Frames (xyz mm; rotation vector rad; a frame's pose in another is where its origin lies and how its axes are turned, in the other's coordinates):
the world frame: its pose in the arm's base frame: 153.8 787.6 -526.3 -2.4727 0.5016 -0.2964
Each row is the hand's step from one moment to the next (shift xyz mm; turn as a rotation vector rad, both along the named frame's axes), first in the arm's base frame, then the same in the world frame.
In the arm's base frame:
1: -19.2 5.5 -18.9 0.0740 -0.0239 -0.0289
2: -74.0 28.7 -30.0 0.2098 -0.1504 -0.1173
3: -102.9 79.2 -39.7 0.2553 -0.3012 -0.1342
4: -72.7 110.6 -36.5 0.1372 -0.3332 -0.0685
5: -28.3 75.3 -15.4 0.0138 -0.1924 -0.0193
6: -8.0 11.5 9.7 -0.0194 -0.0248 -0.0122
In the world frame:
1: -21.5 12.5 11.8 0.0741 0.0141 0.0346
2: -81.7 17.2 15.0 0.2411 0.1231 0.0842
3: -129.8 -6.9 39.2 0.3435 0.2338 0.0356
4: -115.3 -41.0 62.3 0.2563 0.2526 -0.0709
5: -58.4 -39.6 41.6 0.0908 0.1525 -0.0780
6: -11.1 -12.1 -4.5 -0.0084 0.0314 -0.0090

